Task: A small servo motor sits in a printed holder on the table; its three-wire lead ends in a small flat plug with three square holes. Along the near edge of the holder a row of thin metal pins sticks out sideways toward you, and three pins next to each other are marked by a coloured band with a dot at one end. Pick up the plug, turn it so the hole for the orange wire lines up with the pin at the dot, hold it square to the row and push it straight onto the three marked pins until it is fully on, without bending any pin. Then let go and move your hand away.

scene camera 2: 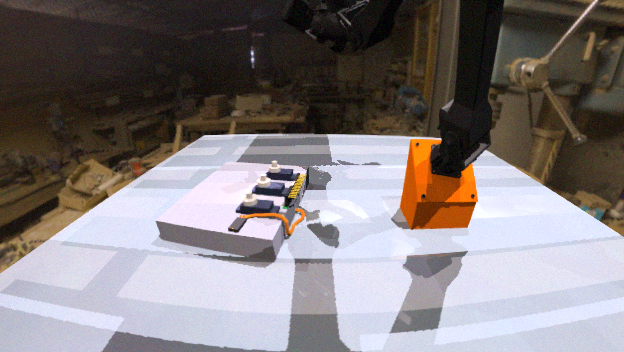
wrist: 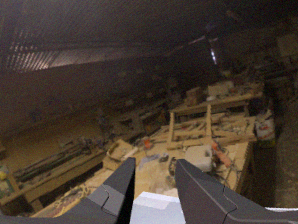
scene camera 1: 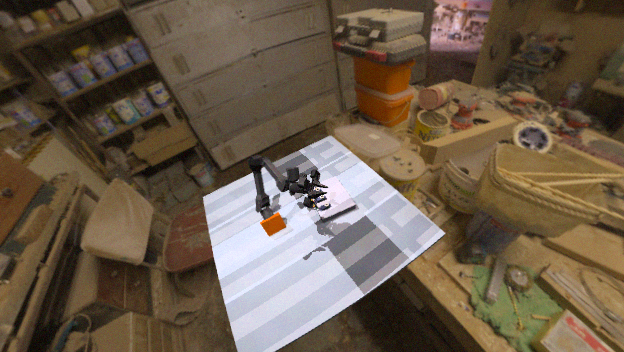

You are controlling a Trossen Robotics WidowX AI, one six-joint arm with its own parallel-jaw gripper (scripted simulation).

same spot on printed holder: (scene camera 2: pixel 200 219) = (scene camera 1: pixel 325 182)
